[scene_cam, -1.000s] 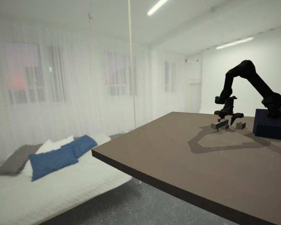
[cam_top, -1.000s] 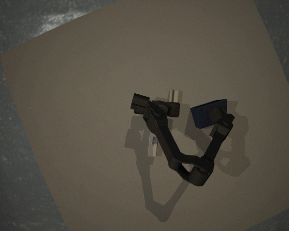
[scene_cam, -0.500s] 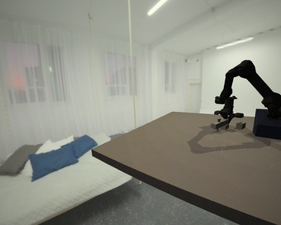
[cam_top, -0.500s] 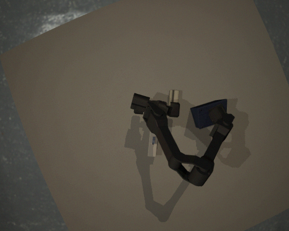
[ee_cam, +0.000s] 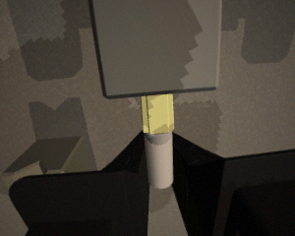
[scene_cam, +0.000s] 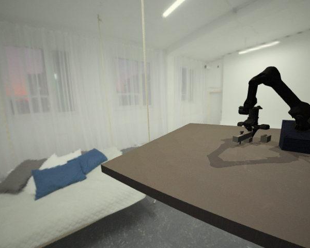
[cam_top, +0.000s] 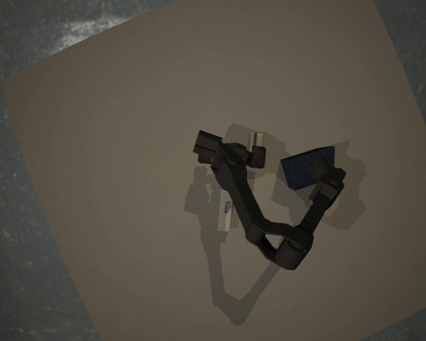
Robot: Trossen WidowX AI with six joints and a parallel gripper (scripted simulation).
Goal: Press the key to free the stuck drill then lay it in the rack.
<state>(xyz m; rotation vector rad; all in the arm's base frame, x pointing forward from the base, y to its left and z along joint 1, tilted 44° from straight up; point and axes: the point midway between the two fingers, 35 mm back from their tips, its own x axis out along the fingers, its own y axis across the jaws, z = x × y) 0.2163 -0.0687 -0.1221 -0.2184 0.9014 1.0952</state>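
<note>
The drill is 30 mm ahead of my gripper tip, 50 mm to the left of it and 30 mm above it. Also, from my gripper tip: rack 80 mm behind, 10 mm to the left; then block 70 mm ahead, 110 mm to the left, 20 mm above; then blue key 80 mm ahead, 130 mm to the left, 30 mm above.
</note>
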